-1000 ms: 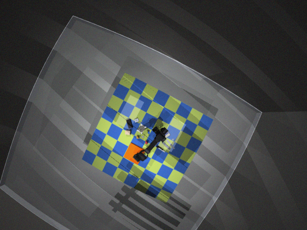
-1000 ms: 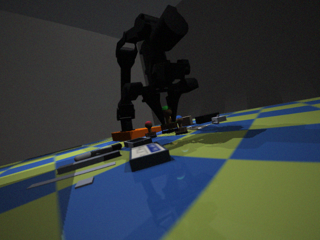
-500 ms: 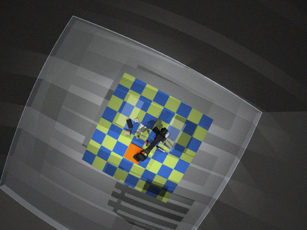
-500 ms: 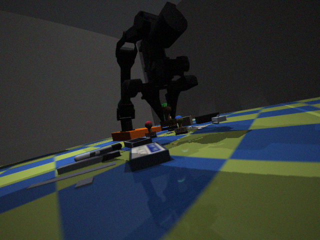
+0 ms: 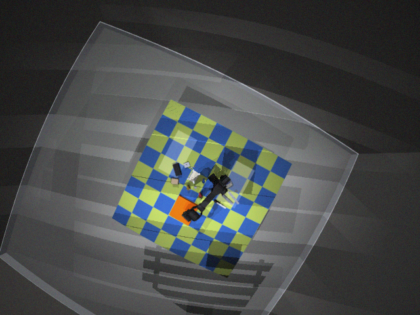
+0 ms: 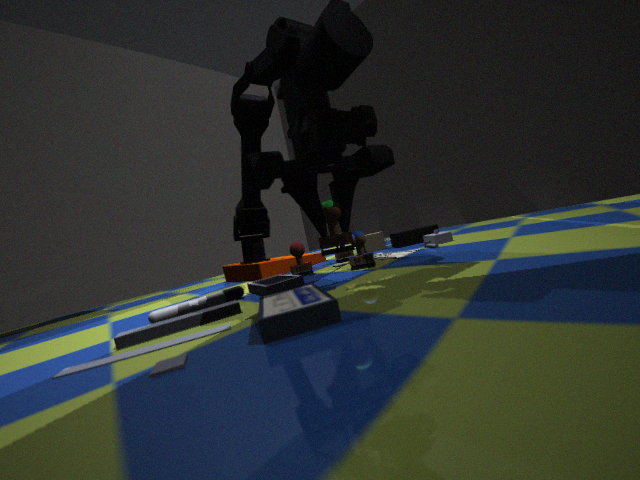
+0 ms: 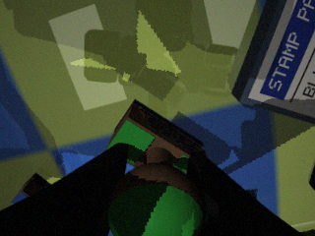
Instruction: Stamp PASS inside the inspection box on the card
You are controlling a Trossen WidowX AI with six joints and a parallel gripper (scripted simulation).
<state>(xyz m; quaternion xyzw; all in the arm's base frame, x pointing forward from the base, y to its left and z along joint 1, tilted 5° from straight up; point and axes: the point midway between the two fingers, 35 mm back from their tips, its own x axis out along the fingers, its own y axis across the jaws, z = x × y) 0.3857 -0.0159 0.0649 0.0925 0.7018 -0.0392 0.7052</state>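
The ink pad lies 130 mm behind my gripper tip, 60 mm below it and 40 mm to the right of it. The rest, counted from my gripper tip: blue-knobbed stamp (100 mm to the left, 70 mm behind, 50 mm below); green-knobbed stamp (right at my gripper tip); labelled box (90 mm to the right, 50 mm below, 40 mm ahead).
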